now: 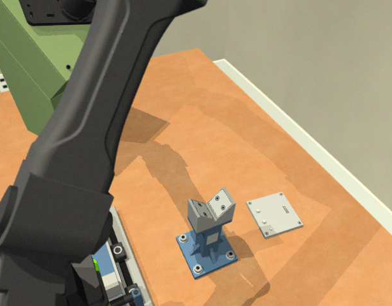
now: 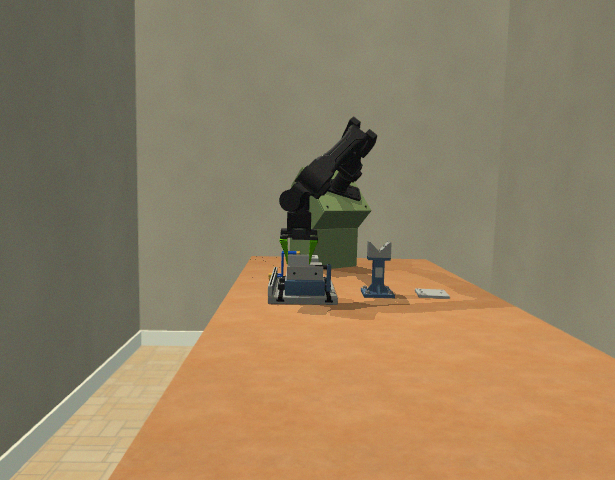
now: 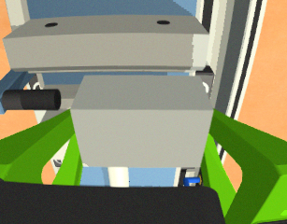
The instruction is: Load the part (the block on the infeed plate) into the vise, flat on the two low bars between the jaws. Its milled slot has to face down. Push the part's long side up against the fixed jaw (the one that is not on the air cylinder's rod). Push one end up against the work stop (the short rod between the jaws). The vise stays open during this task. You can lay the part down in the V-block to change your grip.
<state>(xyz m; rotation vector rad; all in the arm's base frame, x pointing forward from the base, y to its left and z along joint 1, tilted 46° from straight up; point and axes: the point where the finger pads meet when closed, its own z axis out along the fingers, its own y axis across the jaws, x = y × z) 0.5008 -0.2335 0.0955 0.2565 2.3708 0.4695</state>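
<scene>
Right now my hand is 30 mm past the moving jaw, 20 mm to the right of it and 30 mm above it. The rest, counted from my hand: fixed jaw: 40 mm ahead, 20 mm to the left, 30 mm below; grey part: right at my hand; work stop: 10 mm ahead, 60 mm to the left, 20 mm below.
</scene>
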